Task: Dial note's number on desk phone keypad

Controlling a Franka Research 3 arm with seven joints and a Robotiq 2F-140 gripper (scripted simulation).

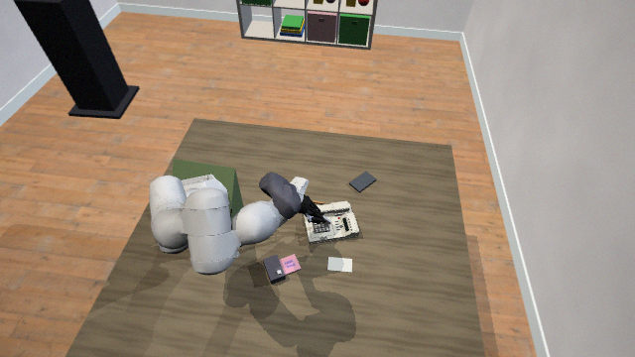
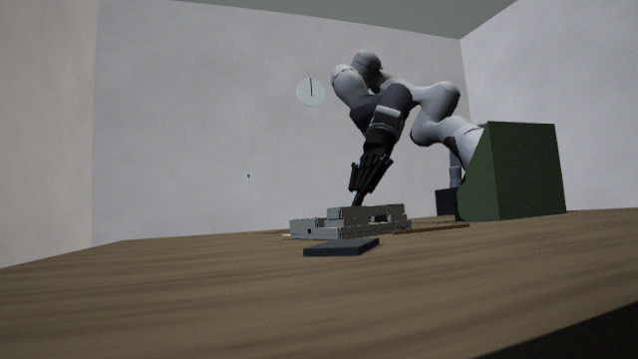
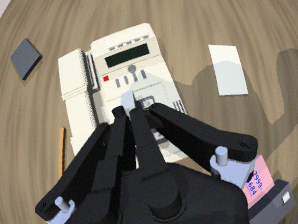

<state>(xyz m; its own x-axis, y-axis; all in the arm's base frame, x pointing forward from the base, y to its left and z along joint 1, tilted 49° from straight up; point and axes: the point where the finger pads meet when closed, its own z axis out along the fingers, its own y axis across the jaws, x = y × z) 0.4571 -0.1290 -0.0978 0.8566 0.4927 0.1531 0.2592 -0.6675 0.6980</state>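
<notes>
Right now my hand is 1 cm short of the handset, 7 cm to the right of it and 2 cm above it. Also, from my hand: pencil 10 cm behind, 15 cm to the left, 6 cm below; black box 19 cm behind, 22 cm to the right, 5 cm below; white note 7 cm ahead, 17 cm to the right, 6 cm below.
</notes>
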